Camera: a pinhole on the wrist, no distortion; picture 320 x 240 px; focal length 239.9 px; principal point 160.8 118.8 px. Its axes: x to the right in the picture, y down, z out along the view. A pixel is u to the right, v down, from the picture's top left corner.
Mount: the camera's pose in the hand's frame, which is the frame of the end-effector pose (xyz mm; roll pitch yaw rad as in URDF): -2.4 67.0 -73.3 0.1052 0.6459 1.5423
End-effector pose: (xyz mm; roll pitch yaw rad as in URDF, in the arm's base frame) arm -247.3 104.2 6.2 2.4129 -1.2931 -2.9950
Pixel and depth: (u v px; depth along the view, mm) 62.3 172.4 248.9
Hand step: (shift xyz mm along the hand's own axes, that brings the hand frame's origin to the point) -29.5 138.7 190.5
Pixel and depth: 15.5 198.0 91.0
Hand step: -22.4 79.9 34.7
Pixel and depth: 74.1 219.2 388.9
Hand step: -119.6 201.2 333.8
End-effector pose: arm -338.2 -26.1 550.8 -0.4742 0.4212 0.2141
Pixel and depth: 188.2 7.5 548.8
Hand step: 318.6 420.5 303.4
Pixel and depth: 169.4 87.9 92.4
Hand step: 20.8 123.6 -2.9
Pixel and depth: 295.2 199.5 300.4
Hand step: -62.2 389.4 72.4
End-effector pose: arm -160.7 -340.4 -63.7 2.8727 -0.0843 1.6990
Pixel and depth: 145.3 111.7 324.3
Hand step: 46.2 242.5 196.0
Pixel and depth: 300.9 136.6 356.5
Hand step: 19.6 447.9 86.7
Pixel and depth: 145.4 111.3 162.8
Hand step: 22.3 155.1 61.9
